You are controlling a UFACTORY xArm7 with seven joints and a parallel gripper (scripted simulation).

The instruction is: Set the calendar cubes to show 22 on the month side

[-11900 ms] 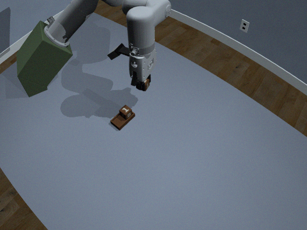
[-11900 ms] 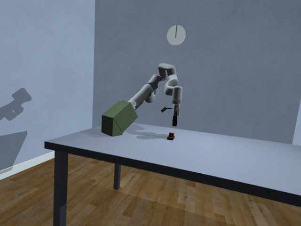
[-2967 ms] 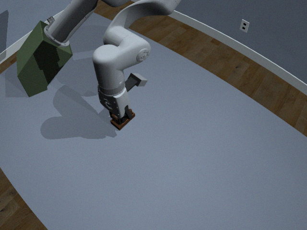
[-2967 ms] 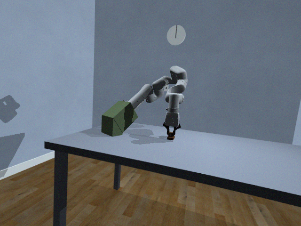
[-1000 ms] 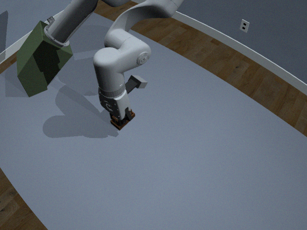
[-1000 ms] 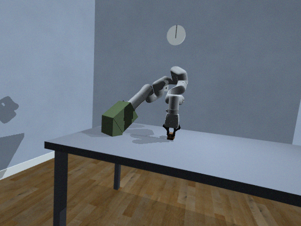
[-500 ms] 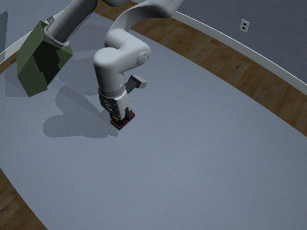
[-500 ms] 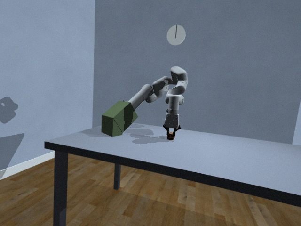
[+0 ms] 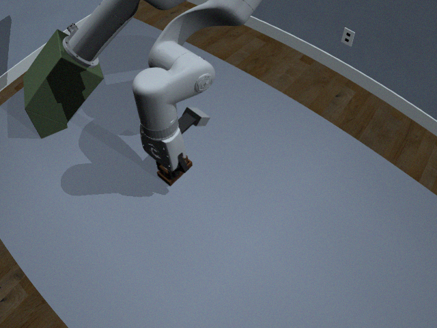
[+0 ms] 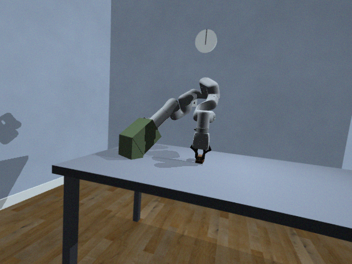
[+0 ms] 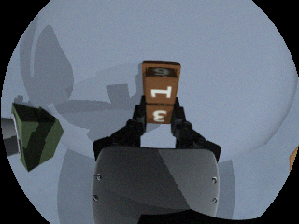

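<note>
The brown tray is 30 mm below my hand and 20 mm to the left of it. From my hand the other things lie so: brown cube 30 mm to the left, 10 mm below.
</note>
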